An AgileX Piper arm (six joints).
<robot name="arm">
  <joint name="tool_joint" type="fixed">
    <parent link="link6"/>
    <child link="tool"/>
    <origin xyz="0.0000 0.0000 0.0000" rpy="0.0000 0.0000 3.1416"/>
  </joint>
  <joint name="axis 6" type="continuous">
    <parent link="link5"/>
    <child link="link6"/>
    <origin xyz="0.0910 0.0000 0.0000" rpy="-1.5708 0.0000 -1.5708"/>
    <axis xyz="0 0 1"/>
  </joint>
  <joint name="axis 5" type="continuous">
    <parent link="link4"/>
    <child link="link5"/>
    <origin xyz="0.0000 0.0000 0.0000" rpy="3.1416 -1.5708 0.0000"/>
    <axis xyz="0 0 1"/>
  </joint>
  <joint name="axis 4" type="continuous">
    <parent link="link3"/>
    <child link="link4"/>
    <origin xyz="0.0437 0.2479 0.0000" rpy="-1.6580 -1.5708 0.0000"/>
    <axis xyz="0 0 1"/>
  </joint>
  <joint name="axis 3" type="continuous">
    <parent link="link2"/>
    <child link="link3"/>
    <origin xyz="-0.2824 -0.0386 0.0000" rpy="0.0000 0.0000 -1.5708"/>
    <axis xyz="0 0 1"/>
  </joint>
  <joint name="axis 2" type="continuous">
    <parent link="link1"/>
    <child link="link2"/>
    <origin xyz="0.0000 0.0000 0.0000" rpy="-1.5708 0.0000 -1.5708"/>
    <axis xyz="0 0 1"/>
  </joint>
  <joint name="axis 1" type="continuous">
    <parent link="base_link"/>
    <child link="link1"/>
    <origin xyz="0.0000 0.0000 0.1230" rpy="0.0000 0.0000 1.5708"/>
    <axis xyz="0 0 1"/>
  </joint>
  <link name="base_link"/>
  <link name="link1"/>
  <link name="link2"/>
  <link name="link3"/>
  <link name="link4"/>
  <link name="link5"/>
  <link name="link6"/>
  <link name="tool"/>
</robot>
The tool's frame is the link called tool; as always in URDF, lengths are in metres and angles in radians. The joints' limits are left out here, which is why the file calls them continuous.
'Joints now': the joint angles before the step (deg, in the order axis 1, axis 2, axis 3, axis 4, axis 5, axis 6). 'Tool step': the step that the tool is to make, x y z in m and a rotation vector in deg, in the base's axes. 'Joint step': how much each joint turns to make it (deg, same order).
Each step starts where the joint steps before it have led.
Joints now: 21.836, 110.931, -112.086, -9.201, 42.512, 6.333
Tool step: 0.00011, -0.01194, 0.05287, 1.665, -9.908, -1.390
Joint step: -1.158, -0.244, -8.898, -2.021, -0.711, -0.034
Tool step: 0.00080, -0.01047, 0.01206, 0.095, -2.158, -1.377
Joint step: -1.194, -0.117, -2.011, -0.653, 0.065, -0.032
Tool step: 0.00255, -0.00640, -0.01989, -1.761, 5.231, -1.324
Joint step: -0.782, -0.040, 3.018, -0.101, 2.597, -0.003
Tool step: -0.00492, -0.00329, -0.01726, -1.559, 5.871, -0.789
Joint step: -0.129, -0.935, 3.644, 0.212, 3.432, 0.039
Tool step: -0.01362, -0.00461, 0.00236, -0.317, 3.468, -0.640
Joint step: 0.000, -2.355, 1.971, 0.631, 3.854, 0.037
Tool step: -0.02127, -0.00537, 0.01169, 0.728, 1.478, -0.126
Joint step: 0.113, -4.139, 2.862, 1.057, 2.493, 0.039
